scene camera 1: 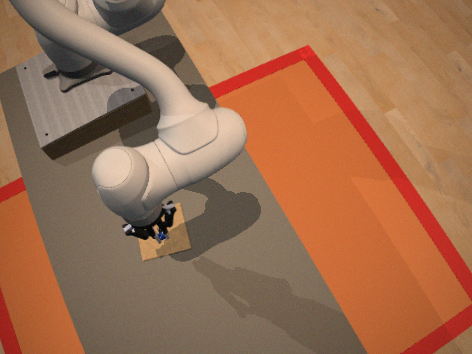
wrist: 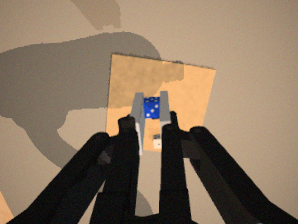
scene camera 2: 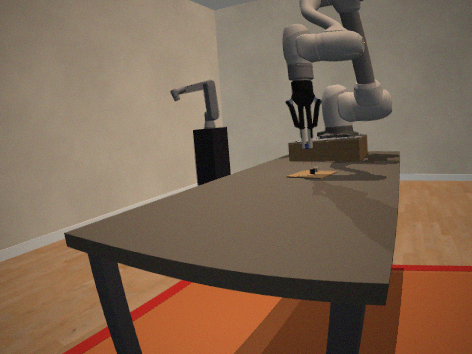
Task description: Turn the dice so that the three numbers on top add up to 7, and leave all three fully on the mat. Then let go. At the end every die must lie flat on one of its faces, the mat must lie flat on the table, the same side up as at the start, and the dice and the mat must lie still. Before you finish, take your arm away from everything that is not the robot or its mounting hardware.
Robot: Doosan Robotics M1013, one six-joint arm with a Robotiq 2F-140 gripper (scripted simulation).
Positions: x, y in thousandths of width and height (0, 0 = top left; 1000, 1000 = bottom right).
Scene:
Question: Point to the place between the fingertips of my gripper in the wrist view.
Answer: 512, 467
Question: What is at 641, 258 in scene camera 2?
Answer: My gripper.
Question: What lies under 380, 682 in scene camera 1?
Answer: A mat.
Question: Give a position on a mat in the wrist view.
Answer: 636, 391

